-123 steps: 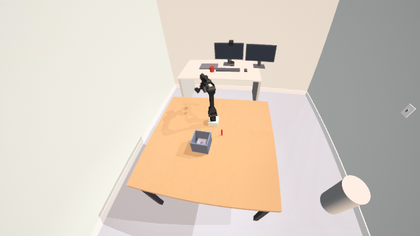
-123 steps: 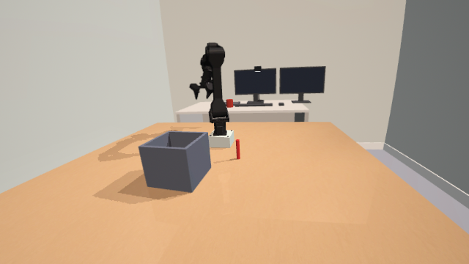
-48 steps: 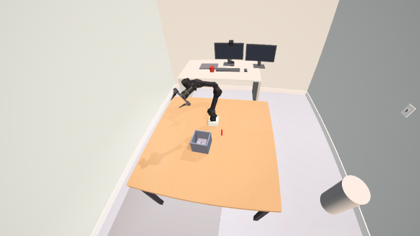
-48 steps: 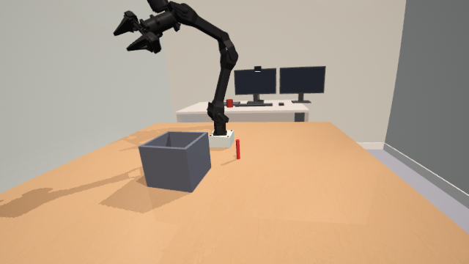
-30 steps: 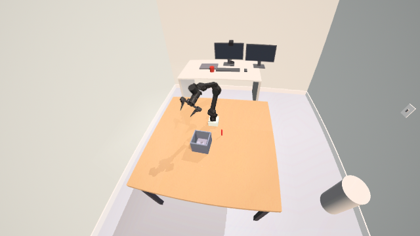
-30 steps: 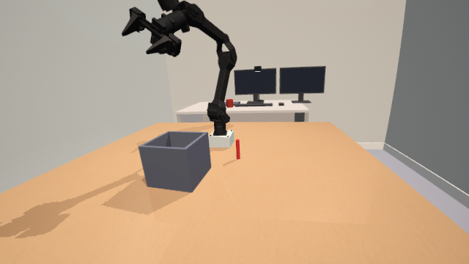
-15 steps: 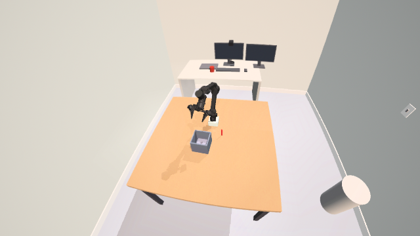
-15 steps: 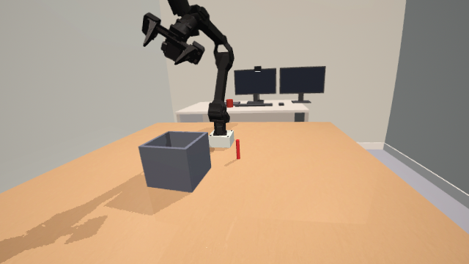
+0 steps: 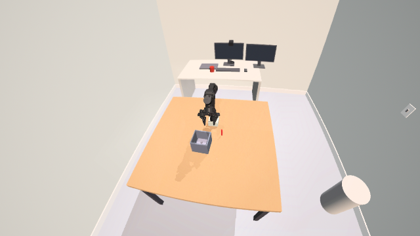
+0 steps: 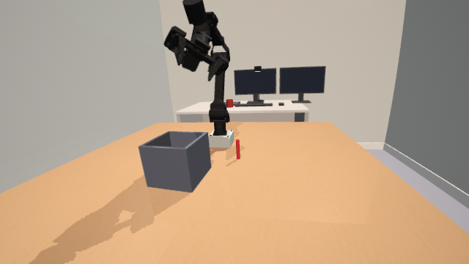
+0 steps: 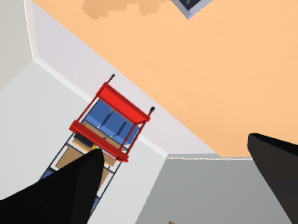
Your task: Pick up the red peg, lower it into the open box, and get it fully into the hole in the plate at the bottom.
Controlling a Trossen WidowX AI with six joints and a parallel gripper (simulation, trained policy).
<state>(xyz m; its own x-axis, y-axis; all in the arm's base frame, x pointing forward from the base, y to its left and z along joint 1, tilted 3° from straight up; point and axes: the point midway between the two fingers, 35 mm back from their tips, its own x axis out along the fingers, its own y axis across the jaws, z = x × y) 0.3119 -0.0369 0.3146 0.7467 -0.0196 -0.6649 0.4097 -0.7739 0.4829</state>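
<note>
The red peg lies 29 cm below my gripper tip, 17 cm behind it and 11 cm to the left of it. The rest, counted from my gripper tip: pale plate (29 cm below, 9 cm to the right, 4 cm behind).
</note>
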